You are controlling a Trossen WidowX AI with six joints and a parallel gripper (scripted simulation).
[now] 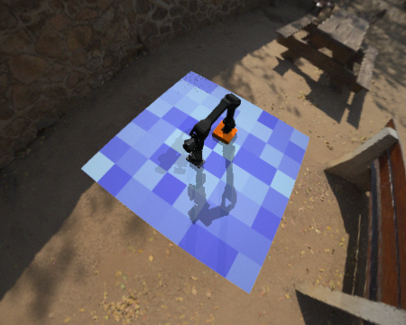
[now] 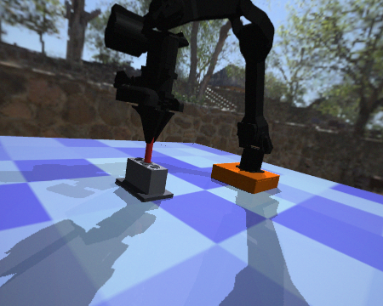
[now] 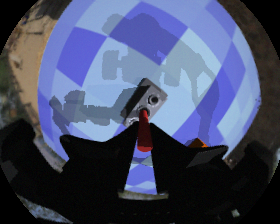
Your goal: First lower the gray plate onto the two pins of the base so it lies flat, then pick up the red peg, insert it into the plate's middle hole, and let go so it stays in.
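Now: the red peg right at my gripper tip. The rest, counted from my gripper tip: gray plate (60 mm below); then dark base (90 mm below).
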